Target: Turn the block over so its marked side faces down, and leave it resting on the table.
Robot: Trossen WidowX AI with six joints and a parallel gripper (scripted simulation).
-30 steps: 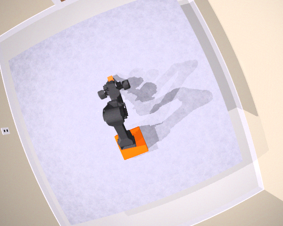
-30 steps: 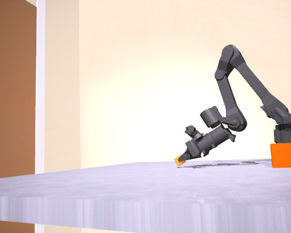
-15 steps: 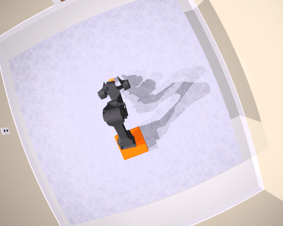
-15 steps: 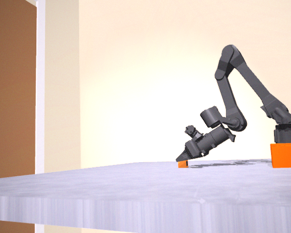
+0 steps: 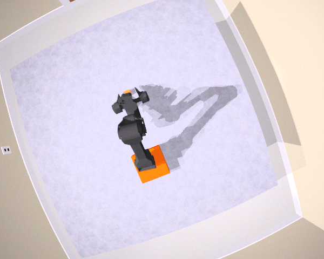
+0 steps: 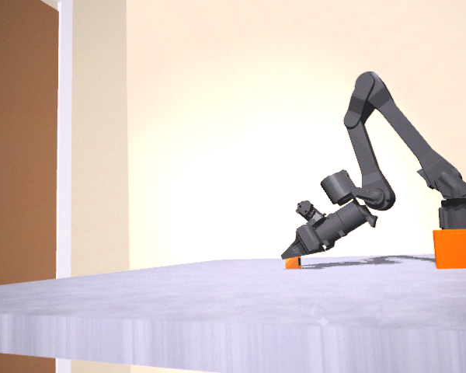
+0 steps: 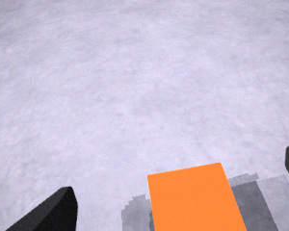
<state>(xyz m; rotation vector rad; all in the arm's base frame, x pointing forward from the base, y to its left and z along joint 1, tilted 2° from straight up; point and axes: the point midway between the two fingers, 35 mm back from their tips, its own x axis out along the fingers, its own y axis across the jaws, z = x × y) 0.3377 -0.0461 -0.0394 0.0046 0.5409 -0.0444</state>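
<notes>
My gripper tip is now 2 cm past the orange block and 1 cm above it.
</notes>
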